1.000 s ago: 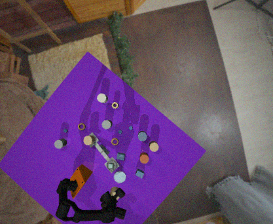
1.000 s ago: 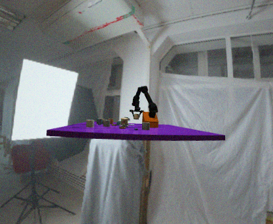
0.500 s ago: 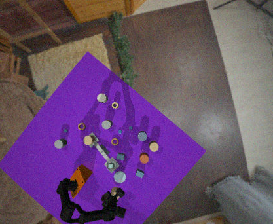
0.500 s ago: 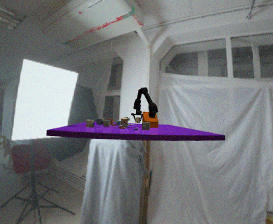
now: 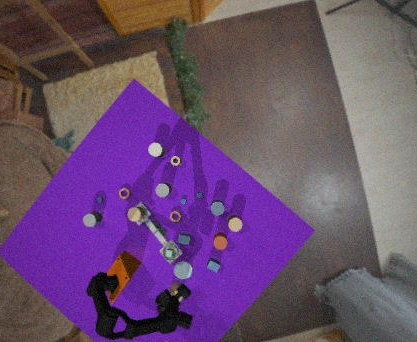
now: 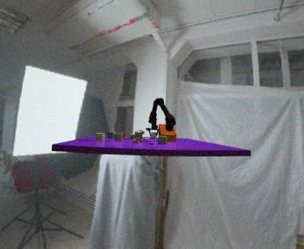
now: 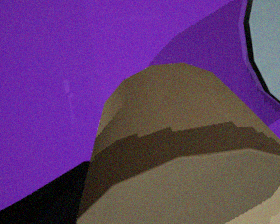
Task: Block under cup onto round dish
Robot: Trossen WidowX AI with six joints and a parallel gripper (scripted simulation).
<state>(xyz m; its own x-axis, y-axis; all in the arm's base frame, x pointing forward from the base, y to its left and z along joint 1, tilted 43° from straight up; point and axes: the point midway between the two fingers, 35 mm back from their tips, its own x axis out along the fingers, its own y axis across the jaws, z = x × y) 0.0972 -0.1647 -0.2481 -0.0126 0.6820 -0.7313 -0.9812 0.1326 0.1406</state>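
Right now my gripper tip is 100 mm short of the pale round dish, 30 mm to the right of it and 30 mm above it. From my gripper tip the other things lie so: balance beam: 270 mm to the left, 200 mm ahead, 10 mm above.
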